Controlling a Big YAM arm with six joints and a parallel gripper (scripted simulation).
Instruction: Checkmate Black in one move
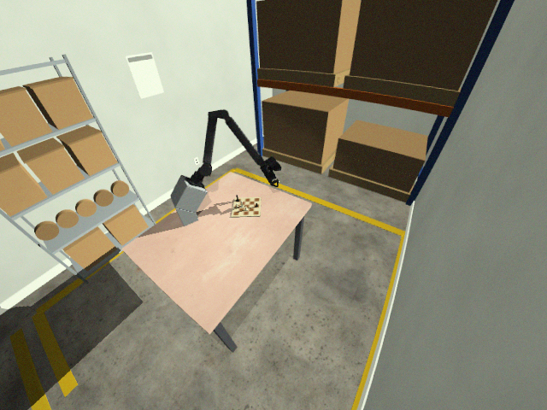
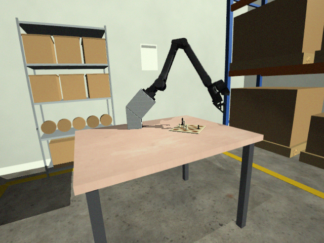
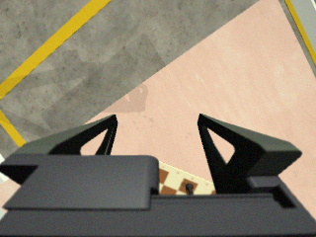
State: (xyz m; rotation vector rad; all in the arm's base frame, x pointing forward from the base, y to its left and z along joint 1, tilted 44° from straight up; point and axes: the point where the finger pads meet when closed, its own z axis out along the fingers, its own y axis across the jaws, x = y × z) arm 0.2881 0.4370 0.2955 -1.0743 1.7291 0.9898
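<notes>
My gripper is now 280 mm to the left of the tall white piece, 100 mm above it and 80 mm past it. The rest, counted from my hand: black pawn (200 mm to the right, 120 mm below); tall black piece (260 mm to the right, 170 mm behind, 100 mm below); chessboard (250 mm to the right, 130 mm below, 60 mm behind).
</notes>
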